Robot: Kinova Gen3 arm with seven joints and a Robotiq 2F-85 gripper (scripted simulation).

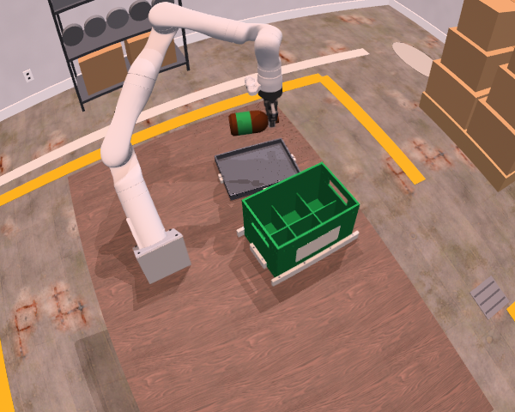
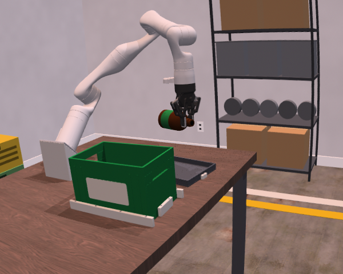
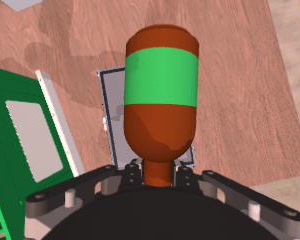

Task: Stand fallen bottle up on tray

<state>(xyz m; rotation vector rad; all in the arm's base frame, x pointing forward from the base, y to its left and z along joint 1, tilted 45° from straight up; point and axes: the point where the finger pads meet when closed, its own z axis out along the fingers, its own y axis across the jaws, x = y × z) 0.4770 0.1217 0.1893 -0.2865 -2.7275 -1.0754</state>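
Now: the bottle 5 cm behind my hand and 1 cm to the left of it. From my hand the other things lie so: green crate 5 cm behind, 32 cm to the right, 12 cm below; dark grey tray 6 cm behind, 2 cm to the right, 19 cm below.
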